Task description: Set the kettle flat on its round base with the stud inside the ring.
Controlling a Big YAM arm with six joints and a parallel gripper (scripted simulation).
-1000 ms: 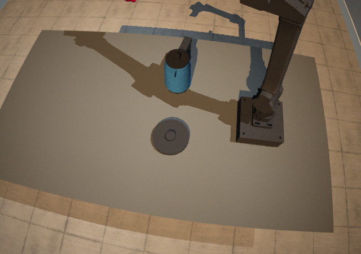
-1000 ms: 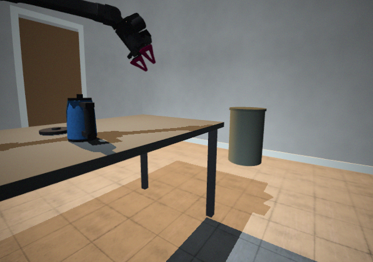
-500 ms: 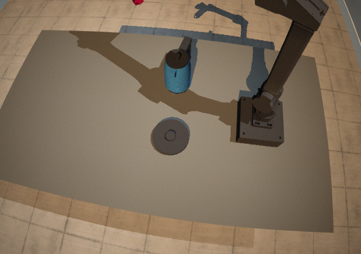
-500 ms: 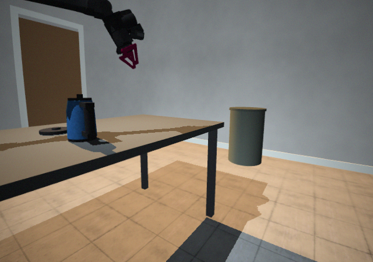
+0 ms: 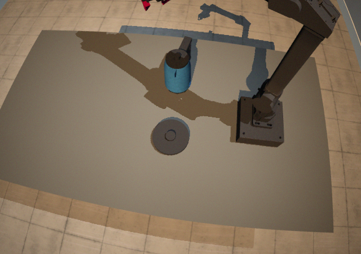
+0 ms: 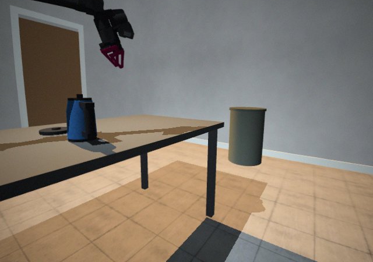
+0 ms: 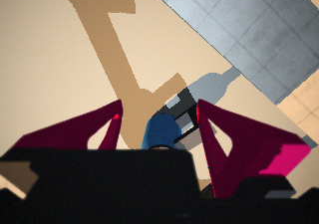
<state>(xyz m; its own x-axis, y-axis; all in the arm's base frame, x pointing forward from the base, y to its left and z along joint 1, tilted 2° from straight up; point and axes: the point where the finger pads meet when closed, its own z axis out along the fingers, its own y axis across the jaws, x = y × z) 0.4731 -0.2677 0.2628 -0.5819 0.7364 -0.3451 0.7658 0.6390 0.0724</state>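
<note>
Now: hand 220 mm above the blue kettle, 110 mm past it and 100 mm to the right of it. Also, from my hand: kettle base: 400 mm to the left, 310 mm below, 120 mm behind.
</note>
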